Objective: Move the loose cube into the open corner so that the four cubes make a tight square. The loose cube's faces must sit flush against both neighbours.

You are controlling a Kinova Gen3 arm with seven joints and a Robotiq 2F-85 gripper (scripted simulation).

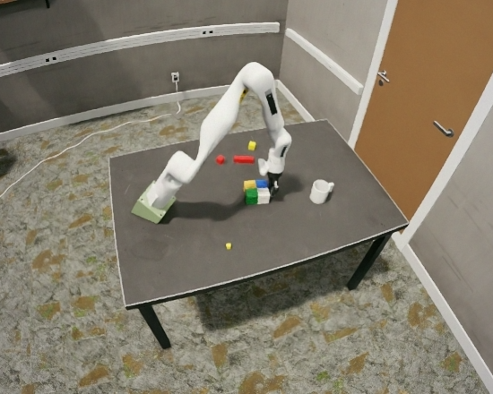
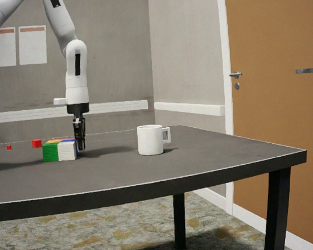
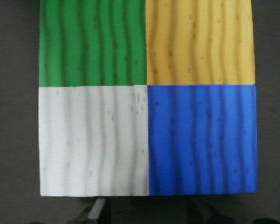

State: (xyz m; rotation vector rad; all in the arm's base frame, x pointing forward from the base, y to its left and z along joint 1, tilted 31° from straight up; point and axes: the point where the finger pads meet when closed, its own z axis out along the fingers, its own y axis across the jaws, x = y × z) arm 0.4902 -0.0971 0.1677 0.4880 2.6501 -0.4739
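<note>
Right now my hand is 40 mm to the right of the blue cube, 30 mm past it and 10 mm above it. Round my hand: white mug (190 mm ahead, 130 mm to the right); tiny yellow cube (320 mm behind, 160 mm to the right, 30 mm below); red bar (260 mm to the left, 20 mm below, 10 mm ahead).
</note>
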